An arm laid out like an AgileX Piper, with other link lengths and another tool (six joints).
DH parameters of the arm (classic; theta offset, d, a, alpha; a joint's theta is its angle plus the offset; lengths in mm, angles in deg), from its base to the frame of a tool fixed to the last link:
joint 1: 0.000 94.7 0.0 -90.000
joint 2: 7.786 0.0 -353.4 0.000
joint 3: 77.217 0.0 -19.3 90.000
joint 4: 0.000 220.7 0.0 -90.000
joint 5: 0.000 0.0 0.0 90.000
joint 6: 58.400 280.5 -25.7 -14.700
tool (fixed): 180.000 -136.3 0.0 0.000
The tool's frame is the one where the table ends.
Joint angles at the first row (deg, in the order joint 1, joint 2, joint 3, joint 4, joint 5, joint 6):
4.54 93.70 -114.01 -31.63 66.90 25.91
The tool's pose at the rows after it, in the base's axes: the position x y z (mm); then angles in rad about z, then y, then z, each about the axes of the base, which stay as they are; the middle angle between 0 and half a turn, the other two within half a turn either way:
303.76 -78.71 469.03 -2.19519 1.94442 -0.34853
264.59 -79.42 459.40 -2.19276 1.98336 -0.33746
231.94 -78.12 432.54 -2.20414 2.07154 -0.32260
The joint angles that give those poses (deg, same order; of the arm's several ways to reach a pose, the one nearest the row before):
4.54 87.21 -107.38 -31.27 66.90 25.20
4.54 80.62 -98.87 -30.04 66.90 25.07
4.54 75.12 -88.79 -27.99 66.90 24.40

